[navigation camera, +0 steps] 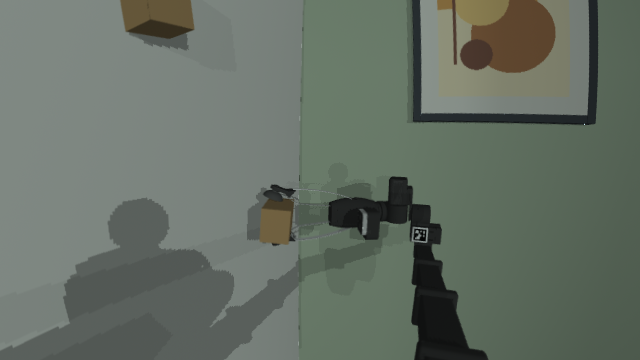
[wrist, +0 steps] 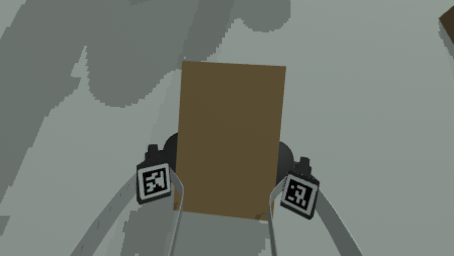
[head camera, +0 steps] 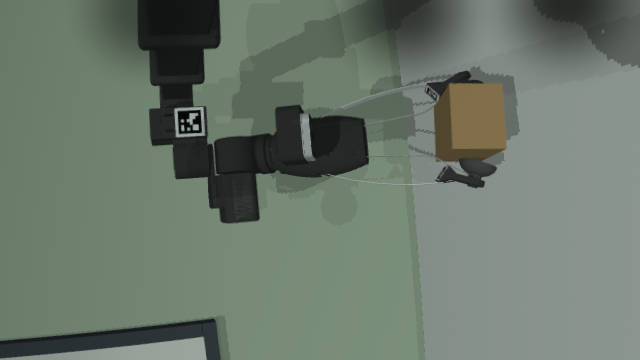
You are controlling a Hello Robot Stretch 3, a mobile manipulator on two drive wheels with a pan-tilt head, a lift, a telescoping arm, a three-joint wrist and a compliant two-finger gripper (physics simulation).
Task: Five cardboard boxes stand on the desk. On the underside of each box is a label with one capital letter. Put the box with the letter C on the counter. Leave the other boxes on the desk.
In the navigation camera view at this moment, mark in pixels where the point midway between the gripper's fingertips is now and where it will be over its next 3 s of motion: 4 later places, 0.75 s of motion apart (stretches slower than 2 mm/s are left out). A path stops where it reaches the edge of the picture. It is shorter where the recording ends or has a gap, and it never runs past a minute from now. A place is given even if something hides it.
My gripper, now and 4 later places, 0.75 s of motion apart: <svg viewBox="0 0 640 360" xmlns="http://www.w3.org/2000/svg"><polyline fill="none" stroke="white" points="263,216 358,266 436,234 427,82 415,107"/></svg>
